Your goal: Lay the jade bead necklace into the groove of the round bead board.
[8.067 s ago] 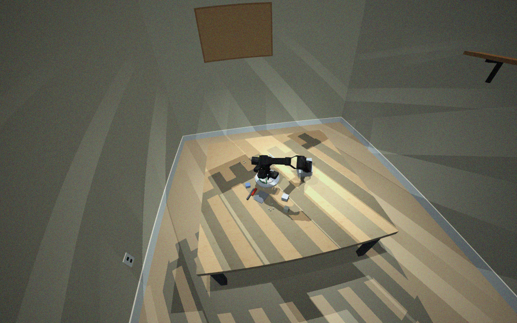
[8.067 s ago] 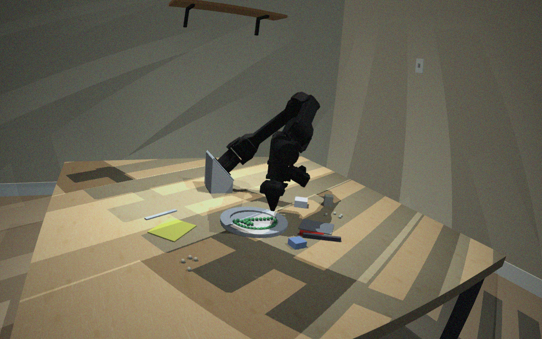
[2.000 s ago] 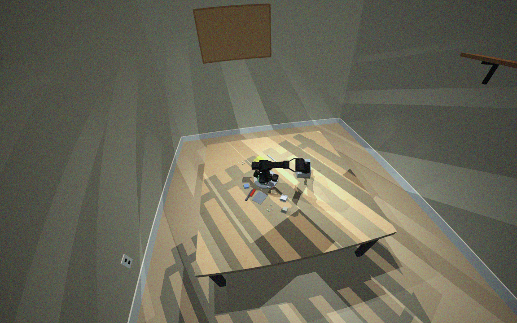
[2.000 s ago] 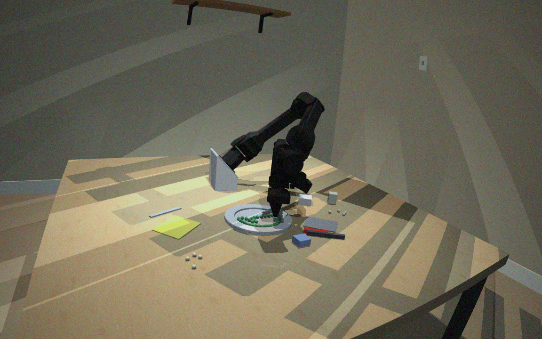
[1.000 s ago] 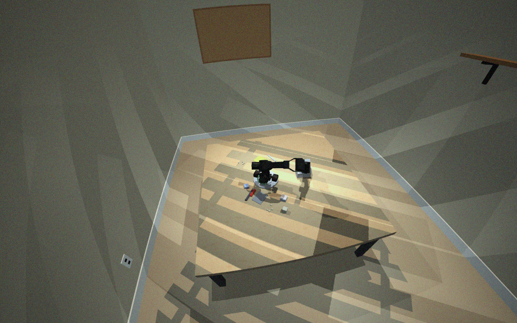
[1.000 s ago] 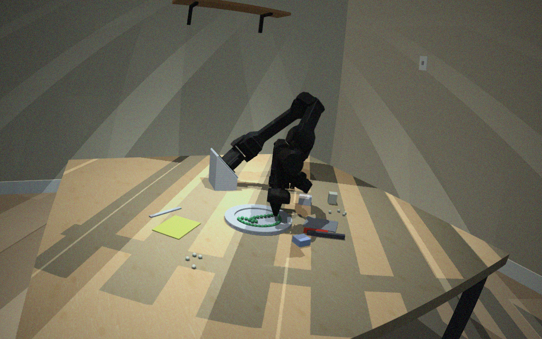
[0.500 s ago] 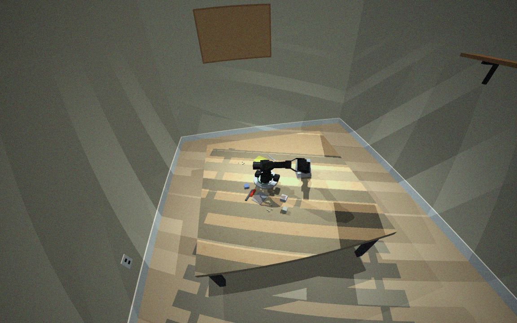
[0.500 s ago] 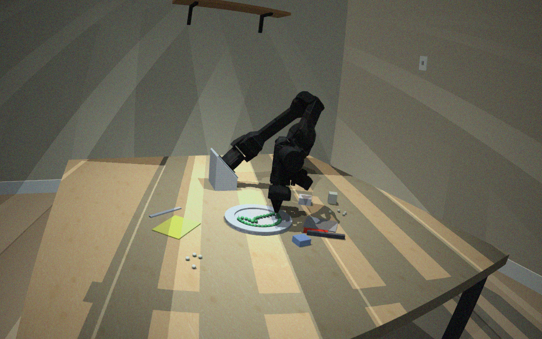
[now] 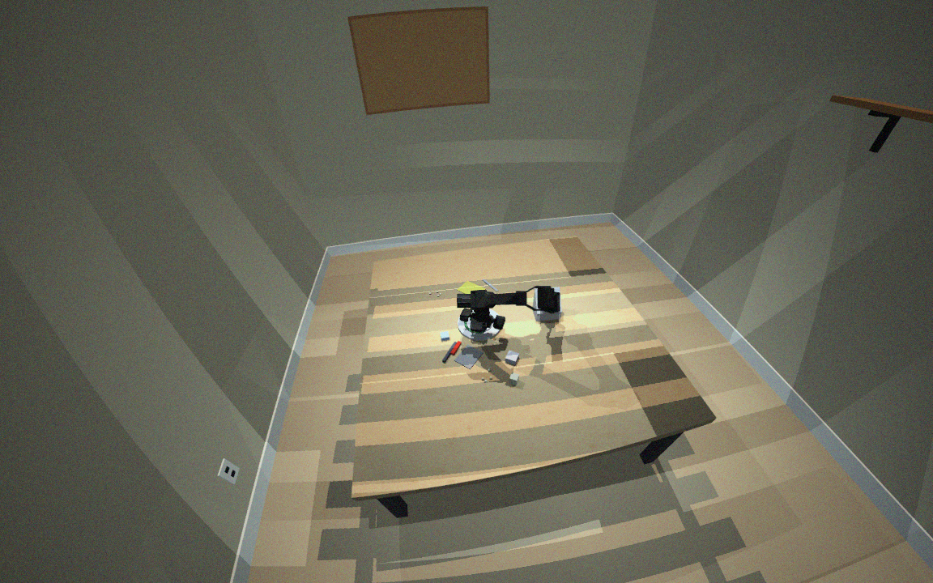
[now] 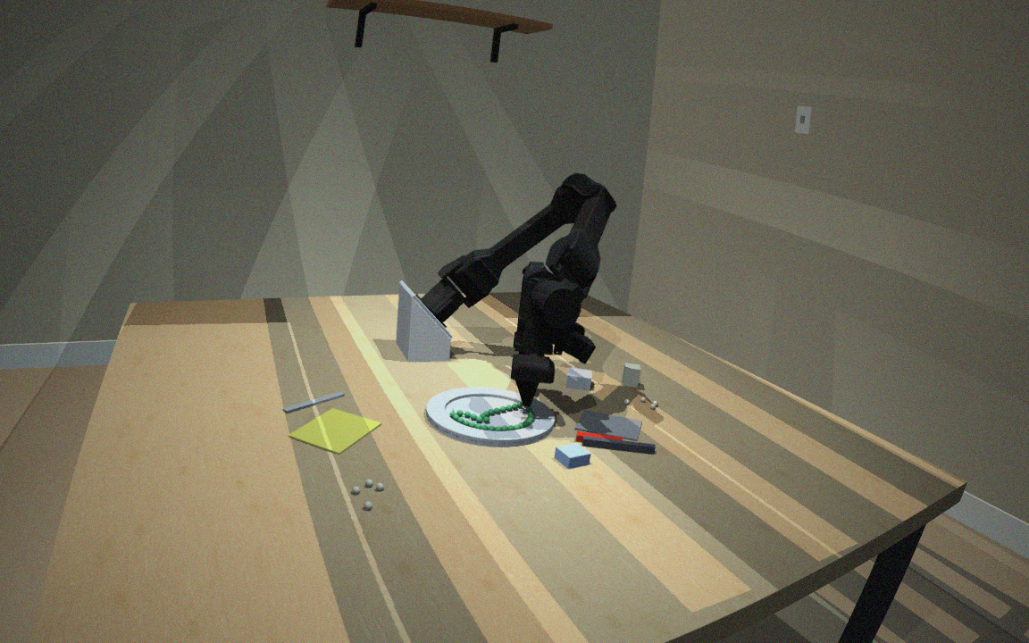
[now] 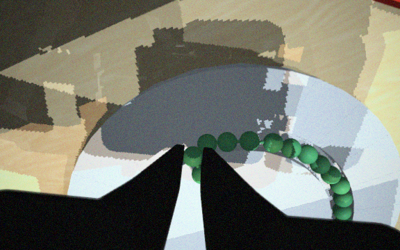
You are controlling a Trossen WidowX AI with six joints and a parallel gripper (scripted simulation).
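The round grey bead board is 60 mm to the right of my gripper tip and 10 mm below it. The rest, counted from my gripper tip: grey plate (90 mm ahead, 100 mm to the left, 20 mm below); blue block (160 mm ahead, 30 mm to the right, 10 mm below); red and black pen (150 mm ahead, 50 mm to the left, 10 mm below).
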